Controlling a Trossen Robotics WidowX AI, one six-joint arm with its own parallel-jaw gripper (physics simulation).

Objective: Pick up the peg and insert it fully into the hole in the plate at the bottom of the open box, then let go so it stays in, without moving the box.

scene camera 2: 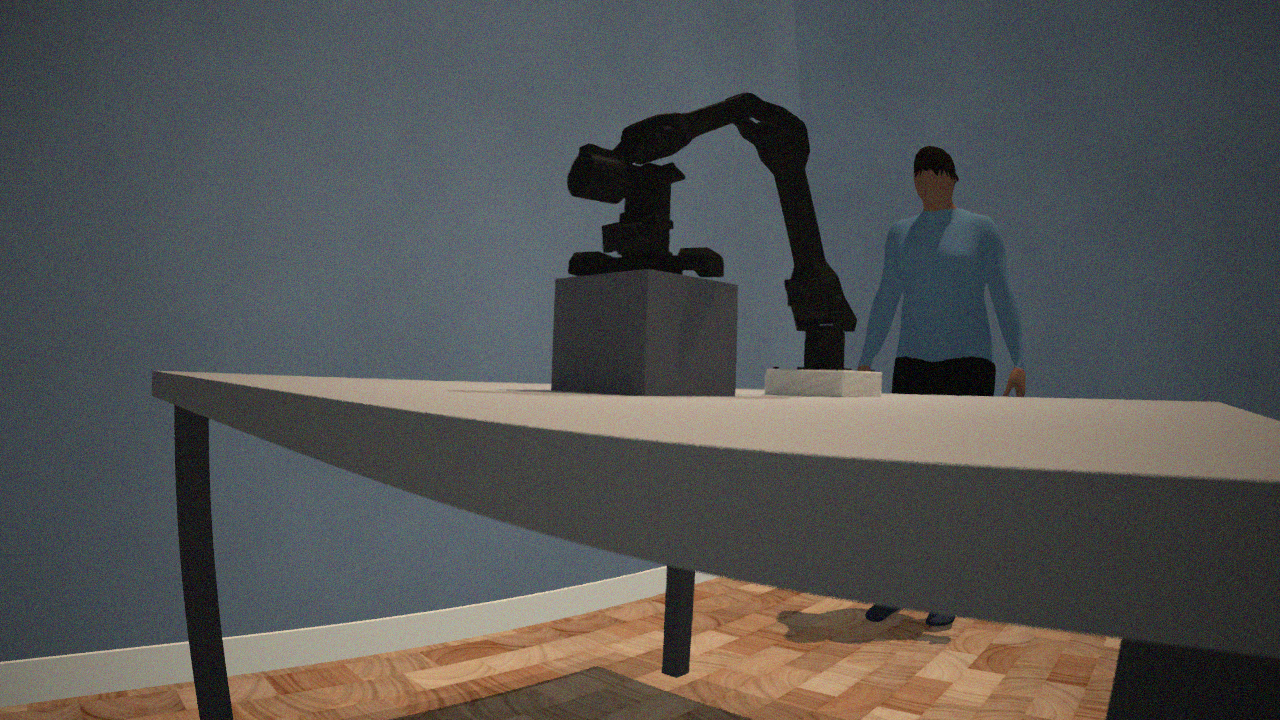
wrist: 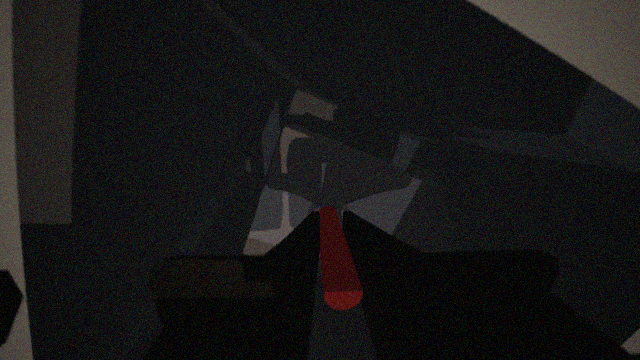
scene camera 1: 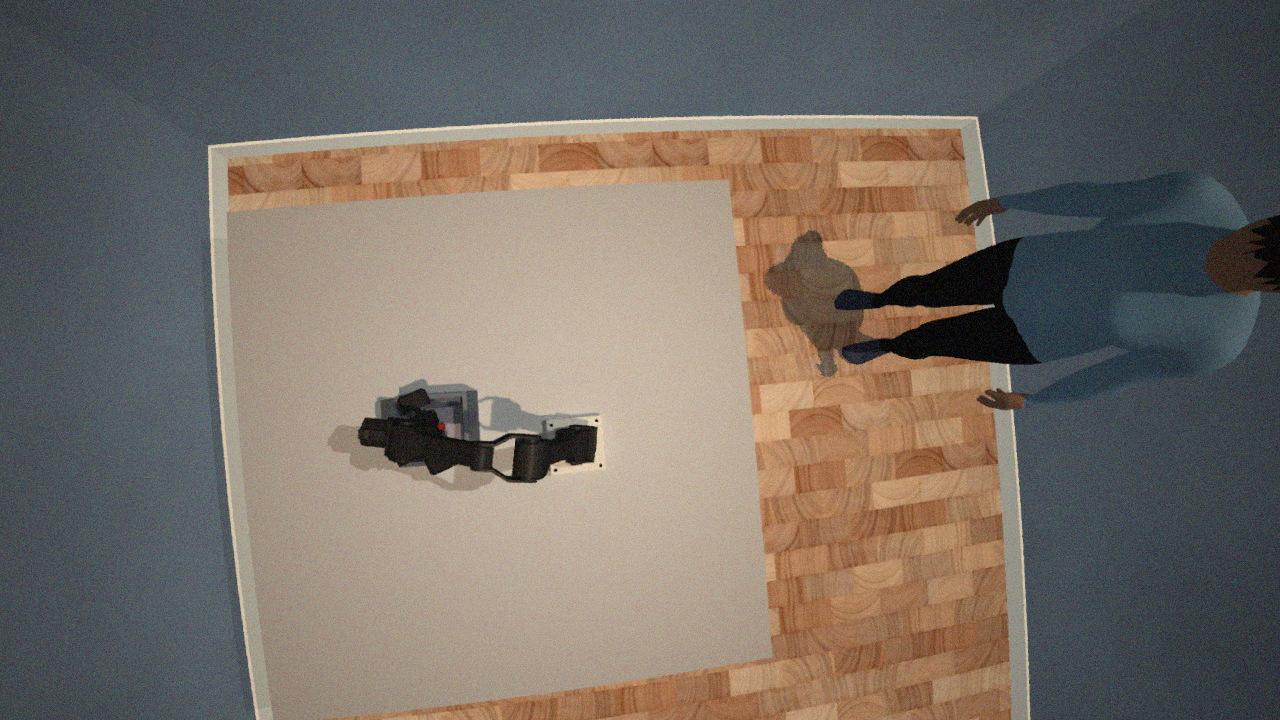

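Seen in the pictures: gripper, fingertip midpoint: (wrist: 330,218) (scene camera 1: 436,428); arm's base, origin of the base link: (scene camera 2: 824,370) (scene camera 1: 583,439).
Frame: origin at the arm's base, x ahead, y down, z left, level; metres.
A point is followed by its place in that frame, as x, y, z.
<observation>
The red peg (scene camera 1: 441,427) {0.335, -0.042, -0.018} (wrist: 341,270) {0.349, -0.076, -0.013} is held between the black fingers of my gripper (wrist: 330,218) {0.348, -0.034, -0.014}, which is shut on it. In the wrist view its near end is bright red and its far end reaches the lit grey plate (wrist: 382,215) {0.359, -0.020, -0.048} at the bottom of the box. The hole cannot be made out at the far end, so whether the peg's tip is in it is unclear. The open grey box (scene camera 1: 471,411) {0.265, -0.054, -0.060} (scene camera 2: 599,340) {0.420, -0.022, -0.003} stands on the table under the gripper. In scene camera 2, the gripper's wide body is close above the rim, and the fingertips and peg are hidden behind the box walls.
The arm's white base plate (scene camera 1: 601,443) {-0.046, 0.000, 0.008} (scene camera 2: 810,382) {0.082, 0.019, 0.037} stands beside the box on the pale table (scene camera 1: 572,295) {0.047, 0.038, -0.362} (scene camera 2: 984,438) {0.673, 0.038, 0.600}. The arm arches from it over the box rim. A person in a blue jumper (scene camera 1: 1118,268) (scene camera 2: 944,286) stands beyond the table's edge. Dark box walls surround the plate.
</observation>
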